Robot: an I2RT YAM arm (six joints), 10 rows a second.
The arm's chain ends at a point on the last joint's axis. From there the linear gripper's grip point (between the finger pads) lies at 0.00 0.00 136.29 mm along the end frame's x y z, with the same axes.
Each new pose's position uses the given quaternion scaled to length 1; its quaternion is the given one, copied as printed.
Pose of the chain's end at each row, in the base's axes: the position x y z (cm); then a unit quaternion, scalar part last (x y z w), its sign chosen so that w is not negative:
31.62 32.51 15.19 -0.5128 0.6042 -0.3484 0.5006
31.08 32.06 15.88 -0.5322 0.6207 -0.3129 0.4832
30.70 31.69 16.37 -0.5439 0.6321 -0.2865 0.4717
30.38 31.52 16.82 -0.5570 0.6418 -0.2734 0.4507
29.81 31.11 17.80 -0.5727 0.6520 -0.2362 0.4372
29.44 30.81 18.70 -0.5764 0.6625 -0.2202 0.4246
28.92 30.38 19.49 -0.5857 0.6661 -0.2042 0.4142
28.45 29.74 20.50 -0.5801 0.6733 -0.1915 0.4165
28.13 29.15 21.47 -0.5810 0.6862 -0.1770 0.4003
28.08 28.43 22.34 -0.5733 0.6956 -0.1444 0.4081
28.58 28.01 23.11 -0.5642 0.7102 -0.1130 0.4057
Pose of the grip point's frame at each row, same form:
44.73 33.77 11.70 -0.5128 0.6042 -0.3484 0.5006
43.80 33.78 11.28 -0.5322 0.6207 -0.3129 0.4832
43.08 33.75 11.04 -0.5439 0.6321 -0.2865 0.4717
42.42 33.58 10.77 -0.5570 0.6418 -0.2734 0.4507
41.27 33.74 10.90 -0.5727 0.6520 -0.2362 0.4372
40.57 33.50 11.31 -0.5764 0.6625 -0.2202 0.4246
39.70 33.29 11.67 -0.5857 0.6661 -0.2042 0.4142
39.12 32.81 12.60 -0.5801 0.6733 -0.1915 0.4165
38.42 32.18 13.06 -0.5810 0.6862 -0.1770 0.4003
38.08 32.07 13.82 -0.5733 0.6956 -0.1444 0.4081
38.17 32.06 14.32 -0.5642 0.7102 -0.1130 0.4057

